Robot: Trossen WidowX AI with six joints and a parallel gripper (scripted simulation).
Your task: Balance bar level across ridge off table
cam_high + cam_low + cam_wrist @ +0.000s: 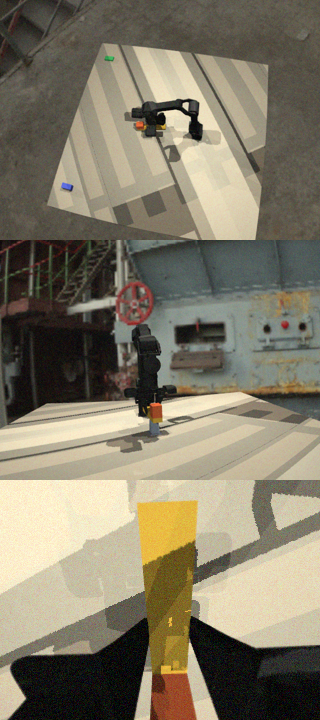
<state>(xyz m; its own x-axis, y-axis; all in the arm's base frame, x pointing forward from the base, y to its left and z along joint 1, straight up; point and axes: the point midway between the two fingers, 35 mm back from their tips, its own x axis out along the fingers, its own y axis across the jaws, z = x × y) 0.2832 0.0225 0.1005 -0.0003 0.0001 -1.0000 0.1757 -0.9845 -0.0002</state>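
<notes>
The small grey-blue ridge lies 30 mm ahead of my gripper tip, 10 mm to the left of it and 10 mm below it. The rest, counted from my gripper tip: green block: 520 mm to the right, 460 mm ahead, 60 mm below; then blue block: 480 mm to the left, 460 mm ahead, 50 mm below.
</notes>
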